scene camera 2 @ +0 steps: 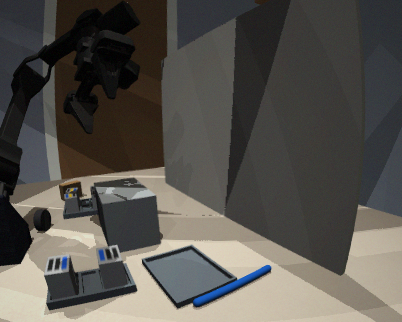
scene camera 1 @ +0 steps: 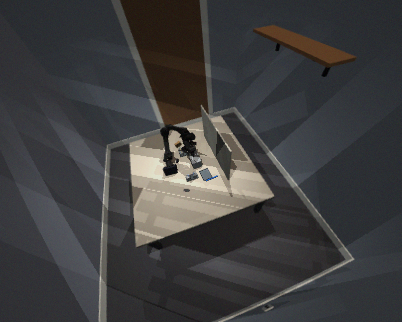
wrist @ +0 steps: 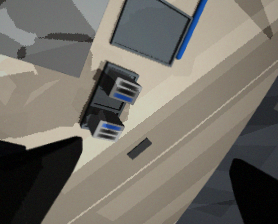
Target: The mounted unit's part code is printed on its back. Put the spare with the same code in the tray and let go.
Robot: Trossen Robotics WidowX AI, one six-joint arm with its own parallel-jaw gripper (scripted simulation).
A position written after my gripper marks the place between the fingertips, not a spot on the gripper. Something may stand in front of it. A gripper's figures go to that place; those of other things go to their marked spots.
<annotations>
My gripper (scene camera 2: 99, 117): 39 cm from the lens. A dark rack (scene camera 2: 90, 287) is 38 cm from the lens. A dark tray (scene camera 2: 184, 274) is 39 cm from the lens.
</annotations>
